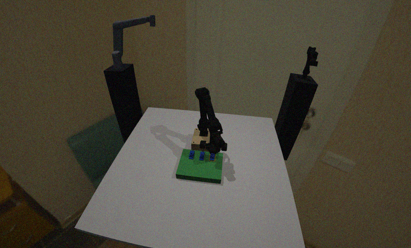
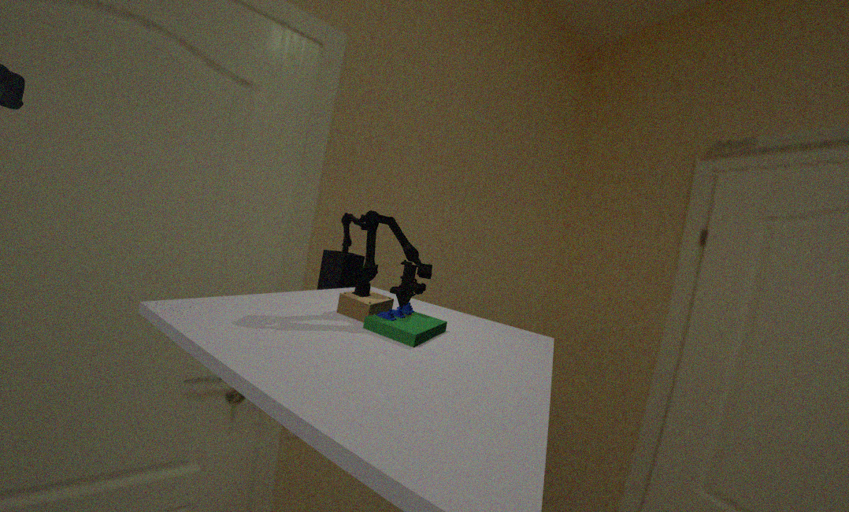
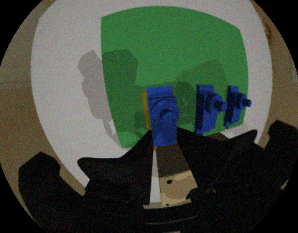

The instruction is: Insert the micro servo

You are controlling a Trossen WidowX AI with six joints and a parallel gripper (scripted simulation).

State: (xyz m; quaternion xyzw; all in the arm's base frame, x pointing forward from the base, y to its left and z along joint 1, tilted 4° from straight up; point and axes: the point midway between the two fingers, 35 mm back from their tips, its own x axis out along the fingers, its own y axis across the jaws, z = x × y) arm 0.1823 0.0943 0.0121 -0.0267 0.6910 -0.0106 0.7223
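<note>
My gripper tip is 13 cm short of the green deck, 7 cm to the left of it and 4 cm above it.
</note>
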